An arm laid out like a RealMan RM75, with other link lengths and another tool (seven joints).
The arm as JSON. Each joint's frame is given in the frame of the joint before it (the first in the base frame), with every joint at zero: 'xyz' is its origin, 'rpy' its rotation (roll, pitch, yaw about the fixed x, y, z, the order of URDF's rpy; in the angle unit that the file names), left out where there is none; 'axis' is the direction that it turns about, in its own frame. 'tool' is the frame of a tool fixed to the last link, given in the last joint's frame.
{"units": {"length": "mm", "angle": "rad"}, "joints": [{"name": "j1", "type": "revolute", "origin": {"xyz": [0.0, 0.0, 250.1]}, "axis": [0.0, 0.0, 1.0]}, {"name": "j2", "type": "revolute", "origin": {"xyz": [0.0, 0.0, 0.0]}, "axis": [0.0, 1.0, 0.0]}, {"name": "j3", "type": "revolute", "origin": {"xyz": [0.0, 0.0, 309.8]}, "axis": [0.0, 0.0, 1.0]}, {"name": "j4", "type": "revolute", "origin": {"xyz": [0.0, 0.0, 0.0]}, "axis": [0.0, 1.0, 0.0]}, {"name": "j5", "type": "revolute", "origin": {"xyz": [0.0, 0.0, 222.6]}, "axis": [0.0, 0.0, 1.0]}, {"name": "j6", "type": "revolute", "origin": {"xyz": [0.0, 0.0, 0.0]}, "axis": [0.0, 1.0, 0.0]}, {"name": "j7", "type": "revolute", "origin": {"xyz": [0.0, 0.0, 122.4]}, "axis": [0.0, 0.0, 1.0]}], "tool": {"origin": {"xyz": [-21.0, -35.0, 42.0], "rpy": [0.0, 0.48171, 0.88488]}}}
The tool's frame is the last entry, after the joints.
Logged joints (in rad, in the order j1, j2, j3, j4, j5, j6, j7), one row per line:
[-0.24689, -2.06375, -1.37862, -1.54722, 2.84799, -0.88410, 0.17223]
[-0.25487, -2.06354, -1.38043, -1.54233, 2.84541, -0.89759, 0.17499]
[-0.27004, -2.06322, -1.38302, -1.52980, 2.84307, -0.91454, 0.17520]
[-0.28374, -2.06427, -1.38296, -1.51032, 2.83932, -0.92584, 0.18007]
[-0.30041, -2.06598, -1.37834, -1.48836, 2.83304, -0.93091, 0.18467]
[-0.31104, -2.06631, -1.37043, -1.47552, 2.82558, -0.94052, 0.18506]
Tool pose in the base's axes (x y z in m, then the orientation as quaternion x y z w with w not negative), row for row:
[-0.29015, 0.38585, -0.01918, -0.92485, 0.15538, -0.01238, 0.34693]
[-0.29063, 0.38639, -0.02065, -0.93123, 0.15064, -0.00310, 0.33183]
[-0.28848, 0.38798, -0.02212, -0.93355, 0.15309, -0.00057, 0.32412]
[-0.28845, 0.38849, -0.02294, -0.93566, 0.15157, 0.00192, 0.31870]
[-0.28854, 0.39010, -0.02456, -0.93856, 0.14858, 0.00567, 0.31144]
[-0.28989, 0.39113, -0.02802, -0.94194, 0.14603, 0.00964, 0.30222]
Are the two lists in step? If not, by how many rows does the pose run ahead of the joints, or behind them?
The pose runs 2 rows behind the joints: the pose in row i belongs to the joints in row i - 2.
